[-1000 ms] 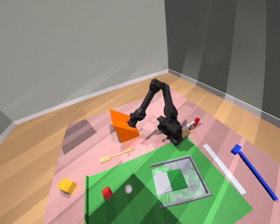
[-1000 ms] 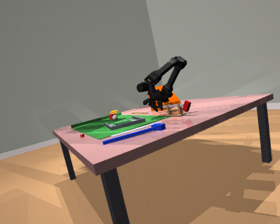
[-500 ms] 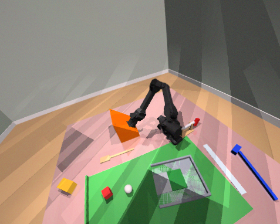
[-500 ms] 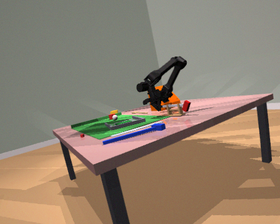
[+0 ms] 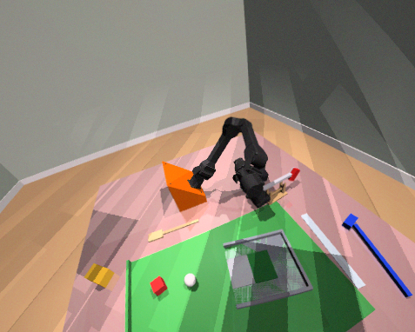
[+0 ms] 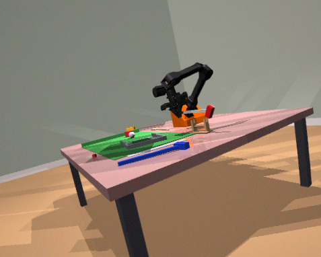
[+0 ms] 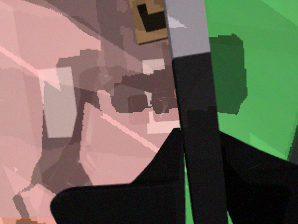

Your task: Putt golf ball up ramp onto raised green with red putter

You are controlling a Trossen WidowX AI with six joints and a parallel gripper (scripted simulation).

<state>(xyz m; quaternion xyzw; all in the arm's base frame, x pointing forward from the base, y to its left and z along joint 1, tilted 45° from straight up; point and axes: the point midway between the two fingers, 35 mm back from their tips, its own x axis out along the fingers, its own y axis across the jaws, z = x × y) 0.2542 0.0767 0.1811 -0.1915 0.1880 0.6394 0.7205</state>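
Now: gripper tip 110 mm to the right of the red putter and 20 mm below it. Also, from my gripper tip: white bar: 290 mm ahead, 130 mm to the left, 90 mm below; wooden stand: 140 mm to the left, 60 mm below, 10 mm behind; grey frame: 220 mm ahead, 110 mm to the right, 90 mm below.
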